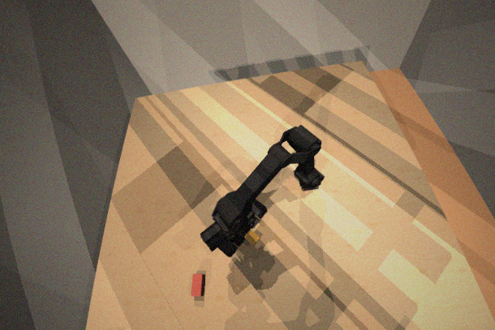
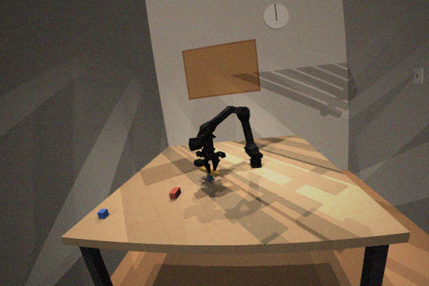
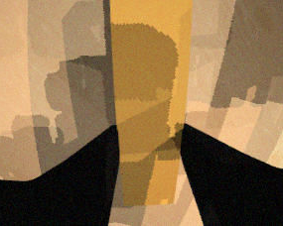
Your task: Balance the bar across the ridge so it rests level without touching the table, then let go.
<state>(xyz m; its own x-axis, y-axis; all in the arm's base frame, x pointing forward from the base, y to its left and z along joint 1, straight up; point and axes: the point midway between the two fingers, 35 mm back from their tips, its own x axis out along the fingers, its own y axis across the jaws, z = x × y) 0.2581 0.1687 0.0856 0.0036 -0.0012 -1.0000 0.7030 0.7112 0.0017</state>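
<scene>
The yellow bar is 20 mm ahead of my gripper tip and 20 mm to the right of it. Round my gripper tip: red block 180 mm ahead, 150 mm to the left, 30 mm below; small blue cube 480 mm ahead, 330 mm to the left, 30 mm below.
</scene>
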